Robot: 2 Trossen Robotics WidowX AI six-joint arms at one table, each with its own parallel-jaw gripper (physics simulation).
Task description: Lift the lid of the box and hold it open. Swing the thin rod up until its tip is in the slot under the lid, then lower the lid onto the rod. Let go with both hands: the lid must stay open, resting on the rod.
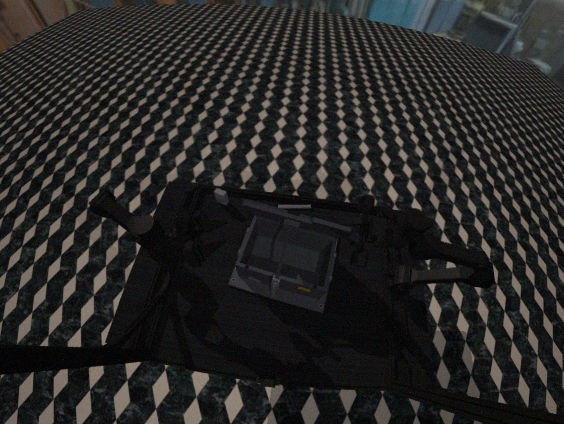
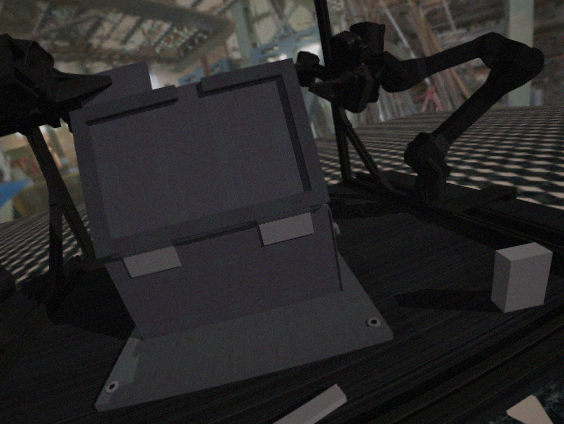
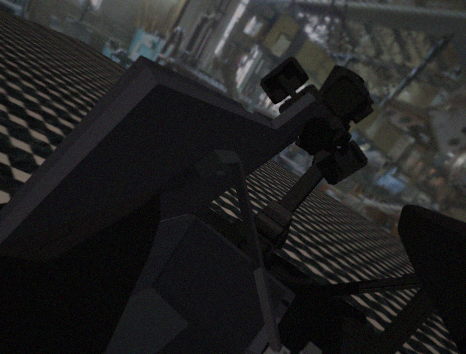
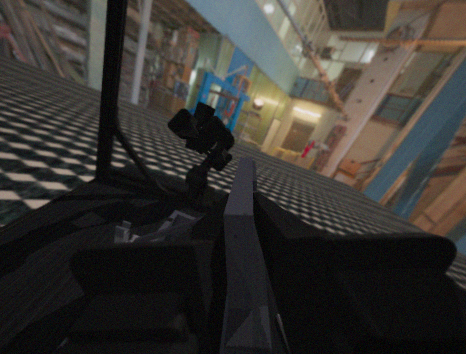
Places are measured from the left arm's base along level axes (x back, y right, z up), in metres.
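Pixels of known places: left gripper, fingertip midpoint: (image 1: 226, 230) (image 3: 278, 210) (image 4: 211, 150); right gripper, fingertip midpoint: (image 1: 331, 225) (image 2: 114, 83) (image 3: 307, 114) (image 4: 242, 199); left arm's base at its link origin: (image 1: 168, 257) (image 2: 431, 198) (image 4: 192, 197); right arm's base at its link origin: (image 1: 393, 286) (image 2: 8, 338).
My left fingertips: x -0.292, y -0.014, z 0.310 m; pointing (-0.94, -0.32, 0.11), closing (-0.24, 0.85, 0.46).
Ahead of a thing's pixels: the offset from my left fingertips to its top centre. Level surfaces: height alone.
The grey box (image 1: 280, 269) (image 2: 238, 290) stands on a dark mat. Its lid (image 1: 322, 223) (image 2: 196, 156) (image 3: 144, 140) (image 4: 240, 218) is raised steeply. My right gripper (image 4: 242, 199) (image 3: 307, 114) is shut on the lid's front tab {dx -0.271, dy -0.035, dz +0.062 m} (image 2: 125, 80) and holds the lid up. The thin rod (image 3: 247, 218) (image 2: 337, 257) is swung up, and its tip reaches the slot block (image 3: 219, 159) under the lid. I cannot tell whether the tip sits inside. My left gripper (image 2: 307, 77) (image 4: 211, 150) is open and empty, beside the lid's edge and clear of the rod.
A dark mat {dz -0.329 m} (image 1: 238, 336) covers the table under the box. A black frame post (image 2: 327, 42) (image 4: 109, 88) rises behind the left arm. A small light bar {dx -0.192, dy -0.313, dz -0.319 m} (image 2: 314, 405) (image 1: 294, 206) lies on the mat behind the box. Checkered floor surrounds the mat.
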